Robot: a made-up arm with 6 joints.
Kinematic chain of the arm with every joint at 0, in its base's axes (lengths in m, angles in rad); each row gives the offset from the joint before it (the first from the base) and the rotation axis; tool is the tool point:
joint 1: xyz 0 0 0.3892 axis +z
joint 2: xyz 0.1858 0 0 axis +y
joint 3: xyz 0 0 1.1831 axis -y
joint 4: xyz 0 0 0.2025 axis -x
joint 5: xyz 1.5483 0 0 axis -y
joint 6: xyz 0.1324 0 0 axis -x
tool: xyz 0 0 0
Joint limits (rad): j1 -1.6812..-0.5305 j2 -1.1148..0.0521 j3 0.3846..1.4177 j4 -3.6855..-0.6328 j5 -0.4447..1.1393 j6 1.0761..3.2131
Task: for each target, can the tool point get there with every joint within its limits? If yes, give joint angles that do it. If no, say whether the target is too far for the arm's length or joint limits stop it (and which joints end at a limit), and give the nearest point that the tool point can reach.
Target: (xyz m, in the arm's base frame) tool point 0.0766 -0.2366 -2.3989
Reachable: no: joint limits stop it (at a limit: joint 1, joint 2, joint 3, joint 4, joint 5) | nearest point -2.0742 1.1343 1.5821 | short by 4.728 m
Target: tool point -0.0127 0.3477 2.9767
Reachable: yes | joints -1.5458 -0.6939 0.6045 -3.2572 -0.2632 1.5923
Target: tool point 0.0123 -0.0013 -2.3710
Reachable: no: joint limits stop it (at a limit: joint 1, joint 2, joint 3, joint 4, joint 5) | nearest point 0.1897 2.3565 1.5821 | short by 4.606 m
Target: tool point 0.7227 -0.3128 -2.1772
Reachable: no: joint limits stop it (at a limit: joint 1, joint 2, joint 3, joint 5) | nearest point 1.4992 -0.8760 2.1719 | short by 4.454 m
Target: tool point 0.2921 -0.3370 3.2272
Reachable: yes | joints -0.8544 -0.0646 1.1921 -3.0497 0.0797 2.4345
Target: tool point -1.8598 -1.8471 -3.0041
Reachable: no: too far | nearest point -0.2277 -1.7199 2.1773 | short by 5.434 m
